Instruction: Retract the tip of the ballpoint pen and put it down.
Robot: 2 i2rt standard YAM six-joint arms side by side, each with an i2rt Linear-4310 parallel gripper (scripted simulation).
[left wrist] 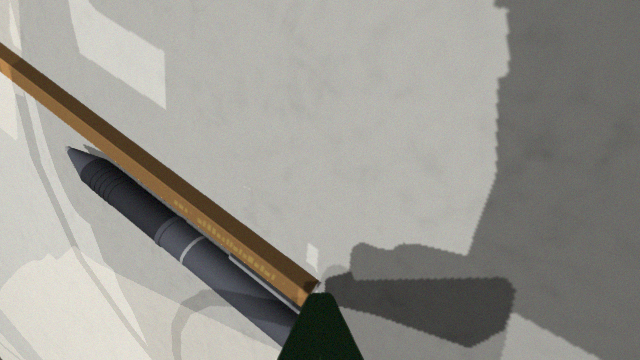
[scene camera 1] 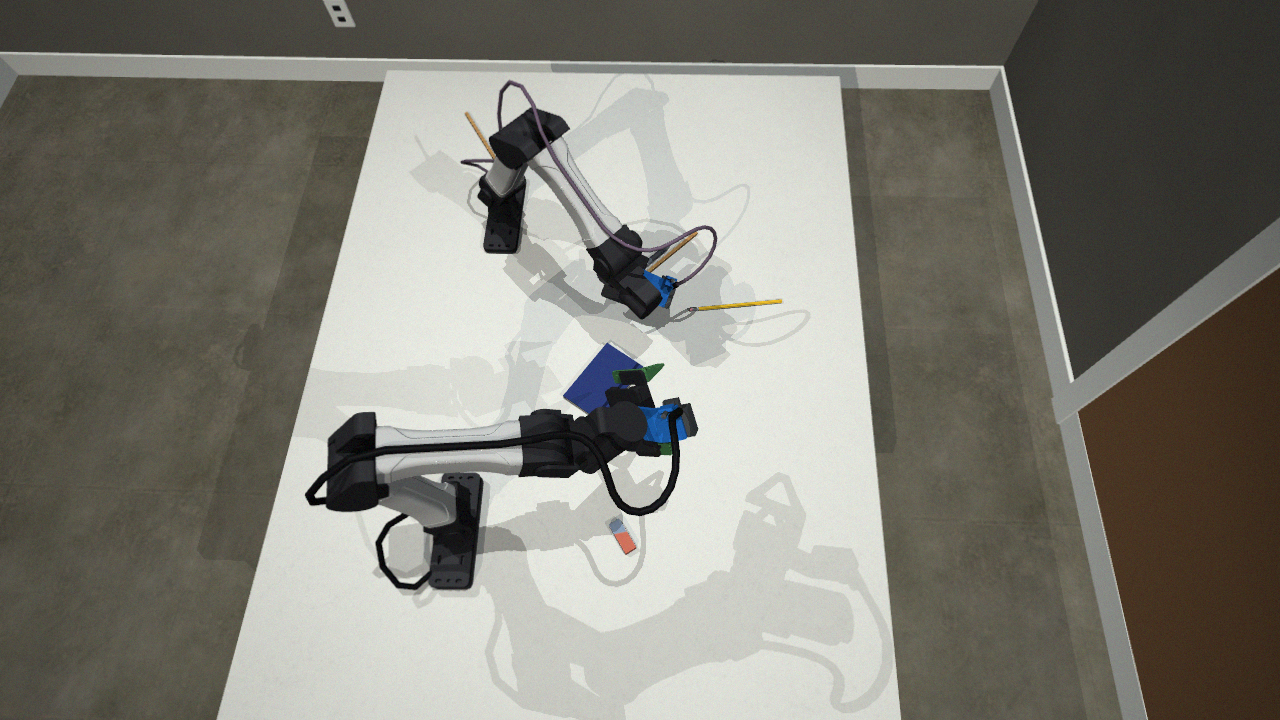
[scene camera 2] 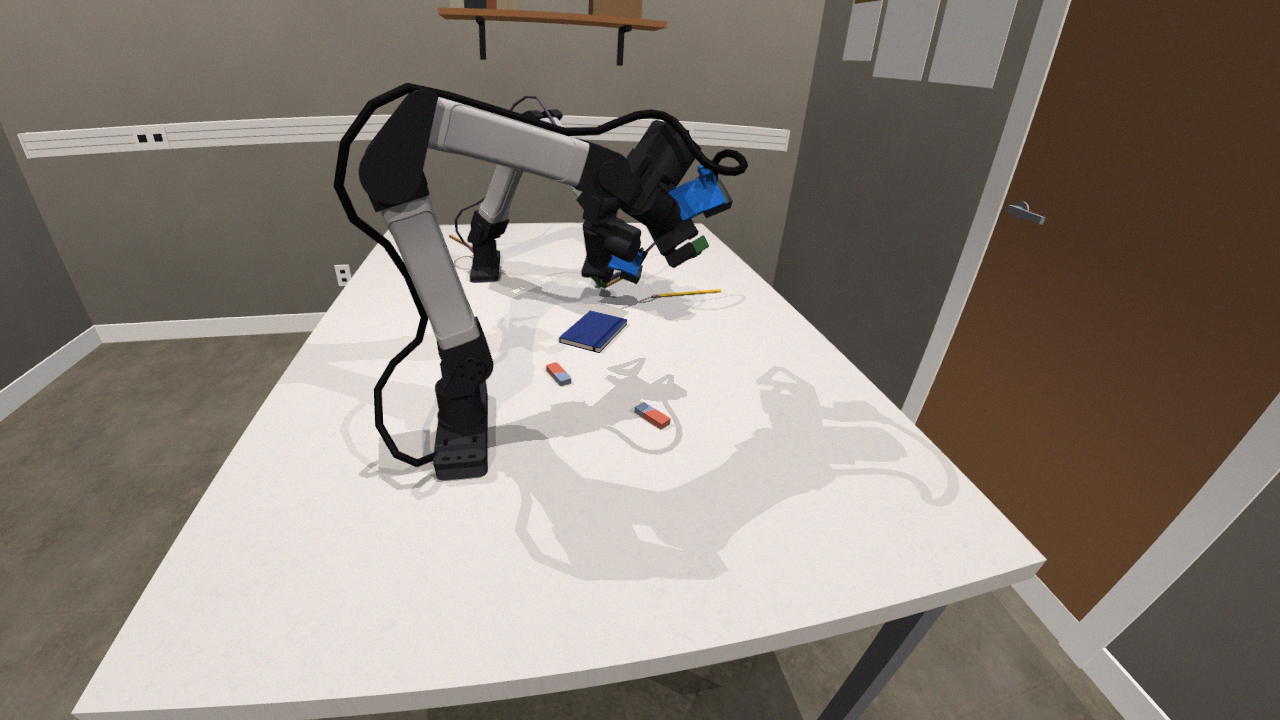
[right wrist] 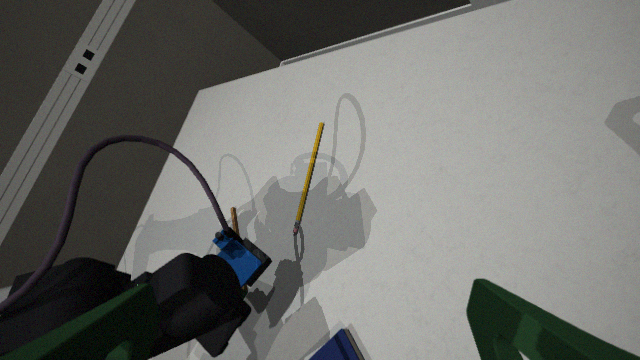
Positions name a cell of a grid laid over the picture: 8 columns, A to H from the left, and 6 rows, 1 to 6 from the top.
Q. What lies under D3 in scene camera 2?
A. My left gripper.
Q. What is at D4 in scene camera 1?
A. A blue notebook.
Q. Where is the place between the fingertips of my right gripper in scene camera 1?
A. E4
